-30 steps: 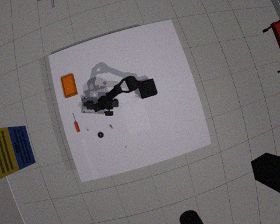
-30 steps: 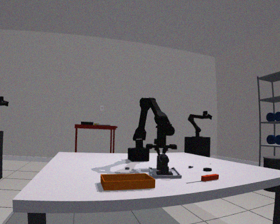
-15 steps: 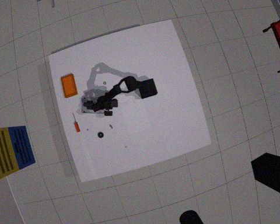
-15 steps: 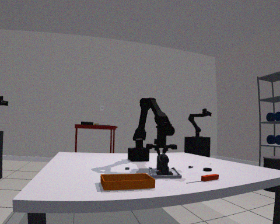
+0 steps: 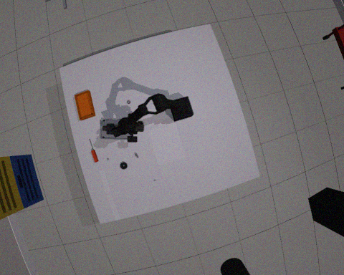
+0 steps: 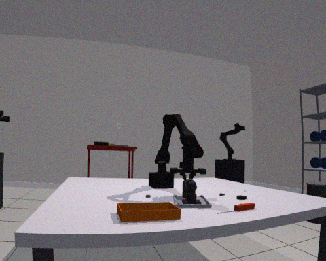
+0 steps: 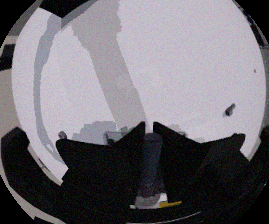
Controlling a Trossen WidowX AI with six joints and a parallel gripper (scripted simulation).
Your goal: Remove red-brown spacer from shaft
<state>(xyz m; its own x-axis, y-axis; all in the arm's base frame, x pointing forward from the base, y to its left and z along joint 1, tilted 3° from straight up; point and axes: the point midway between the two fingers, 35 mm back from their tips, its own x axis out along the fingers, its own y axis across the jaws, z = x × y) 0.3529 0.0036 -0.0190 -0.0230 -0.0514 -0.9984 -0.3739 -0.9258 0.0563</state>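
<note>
My gripper tip is now 130 mm short of the red-brown spacer, 50 mm to the left of it and 40 mm above it. Round my gripper tip: red-handled screwdriver (360 mm ahead, 40 mm below, 30 mm to the left); orange tray (320 mm to the right, 310 mm ahead, 40 mm below).
</note>
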